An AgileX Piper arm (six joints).
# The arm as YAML. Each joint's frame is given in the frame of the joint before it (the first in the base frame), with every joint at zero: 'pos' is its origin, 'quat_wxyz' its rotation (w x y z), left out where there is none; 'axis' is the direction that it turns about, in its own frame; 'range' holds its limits. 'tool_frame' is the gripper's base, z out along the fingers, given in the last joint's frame.
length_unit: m
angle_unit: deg
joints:
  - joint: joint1
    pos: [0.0, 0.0, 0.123]
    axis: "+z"
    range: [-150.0, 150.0]
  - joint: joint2
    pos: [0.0, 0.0, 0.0]
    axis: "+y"
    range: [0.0, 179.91]
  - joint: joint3
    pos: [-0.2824, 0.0, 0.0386]
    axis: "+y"
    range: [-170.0, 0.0]
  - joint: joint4
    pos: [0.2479, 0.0, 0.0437]
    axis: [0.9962, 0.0, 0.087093]
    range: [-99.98, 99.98]
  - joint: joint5
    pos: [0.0, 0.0, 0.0]
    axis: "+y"
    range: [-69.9, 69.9]
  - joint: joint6
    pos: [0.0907, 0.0, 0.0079]
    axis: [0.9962, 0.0, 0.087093]
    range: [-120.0, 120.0]
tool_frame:
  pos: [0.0, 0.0, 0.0]
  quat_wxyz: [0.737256, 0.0, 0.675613, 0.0]
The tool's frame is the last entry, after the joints.
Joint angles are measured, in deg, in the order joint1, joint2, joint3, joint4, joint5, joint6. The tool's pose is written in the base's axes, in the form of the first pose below.
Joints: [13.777 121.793 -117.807 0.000 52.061 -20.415]
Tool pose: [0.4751 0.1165 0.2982 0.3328 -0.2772 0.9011 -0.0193]
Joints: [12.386 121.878 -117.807 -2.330 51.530 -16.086]
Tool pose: [0.4793 0.1023 0.2981 0.3362 -0.2378 0.9108 -0.0301]
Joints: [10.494 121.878 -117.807 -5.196 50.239 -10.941]
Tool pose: [0.4846 0.0833 0.2996 0.3471 -0.1890 0.9175 -0.0441]
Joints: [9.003 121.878 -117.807 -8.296 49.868 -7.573]
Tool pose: [0.4876 0.0671 0.3005 0.3506 -0.1587 0.9208 -0.0638]
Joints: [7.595 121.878 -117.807 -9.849 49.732 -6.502]
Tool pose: [0.4895 0.0533 0.3009 0.3512 -0.1431 0.9220 -0.0775]
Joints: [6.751 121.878 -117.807 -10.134 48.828 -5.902]
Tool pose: [0.4913 0.0460 0.3019 0.3584 -0.1326 0.9206 -0.0803]
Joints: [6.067 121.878 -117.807 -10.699 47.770 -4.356]
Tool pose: [0.4931 0.0398 0.3031 0.3674 -0.1168 0.9191 -0.0818]
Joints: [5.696 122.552 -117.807 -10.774 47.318 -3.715]
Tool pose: [0.4959 0.0369 0.2978 0.3658 -0.1099 0.9206 -0.0812]
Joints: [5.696 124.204 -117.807 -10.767 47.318 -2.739]
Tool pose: [0.5007 0.0374 0.2834 0.3531 -0.1036 0.9266 -0.0779]
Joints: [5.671 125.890 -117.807 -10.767 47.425 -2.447]
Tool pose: [0.5051 0.0376 0.2685 0.3386 -0.1026 0.9321 -0.0770]
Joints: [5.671 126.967 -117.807 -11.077 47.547 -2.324]
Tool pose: [0.5076 0.0374 0.2589 0.3289 -0.1036 0.9353 -0.0791]
